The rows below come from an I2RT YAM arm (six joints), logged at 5 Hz.
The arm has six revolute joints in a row. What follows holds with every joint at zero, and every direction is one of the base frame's.
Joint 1 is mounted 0.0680 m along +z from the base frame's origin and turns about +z.
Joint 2 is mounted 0.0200 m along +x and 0.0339 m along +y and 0.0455 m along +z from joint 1 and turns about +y.
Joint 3 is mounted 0.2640 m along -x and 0.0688 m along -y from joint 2 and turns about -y.
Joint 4 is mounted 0.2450 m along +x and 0.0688 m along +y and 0.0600 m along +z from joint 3 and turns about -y.
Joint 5 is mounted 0.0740 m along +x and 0.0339 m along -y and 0.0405 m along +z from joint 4 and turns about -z.
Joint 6 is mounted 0.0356 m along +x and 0.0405 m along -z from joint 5 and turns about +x.
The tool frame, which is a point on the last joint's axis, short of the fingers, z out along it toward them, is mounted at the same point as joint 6; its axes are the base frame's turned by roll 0.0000, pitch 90.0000 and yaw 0.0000 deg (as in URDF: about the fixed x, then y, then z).
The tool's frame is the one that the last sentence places.
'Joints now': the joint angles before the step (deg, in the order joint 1, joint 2, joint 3, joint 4, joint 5, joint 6). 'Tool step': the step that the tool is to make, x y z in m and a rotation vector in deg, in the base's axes. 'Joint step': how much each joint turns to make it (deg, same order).
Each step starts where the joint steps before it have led.
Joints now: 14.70 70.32 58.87 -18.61 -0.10 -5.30
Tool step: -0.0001 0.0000 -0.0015 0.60 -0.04 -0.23
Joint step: -0.01 -0.08 -0.46 0.58 -0.09 0.61
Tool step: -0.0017 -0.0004 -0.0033 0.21 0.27 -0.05
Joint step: 0.00 -0.37 -0.91 0.33 -0.10 0.26
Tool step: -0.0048 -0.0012 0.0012 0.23 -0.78 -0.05
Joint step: 0.02 -1.31 -0.86 0.36 0.05 0.06
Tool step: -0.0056 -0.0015 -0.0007 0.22 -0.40 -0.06
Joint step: -0.01 -1.45 -1.20 0.20 -0.01 0.12
